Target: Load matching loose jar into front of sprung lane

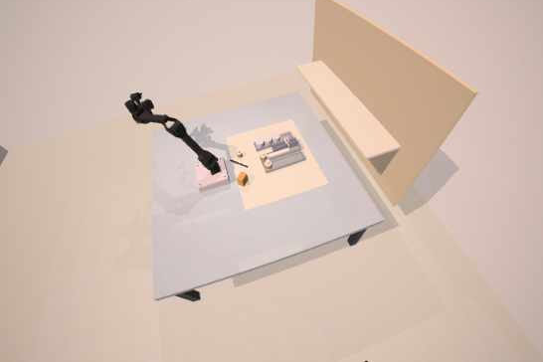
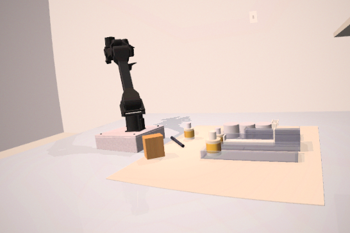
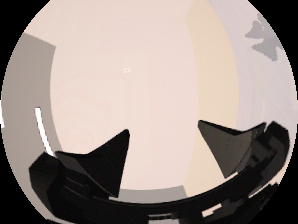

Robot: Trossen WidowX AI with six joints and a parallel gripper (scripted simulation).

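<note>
The black pen lies 400 mm ahead of my gripper tip, 550 mm to the right of it and 380 mm below it. The rest, counted from my gripper tip: orange block: 370 mm ahead, 710 mm to the right, 350 mm below; white pusher post: 680 mm ahead, 600 mm to the right, 330 mm below; amber jar: 570 mm ahead, 690 mm to the right, 340 mm below.
</note>
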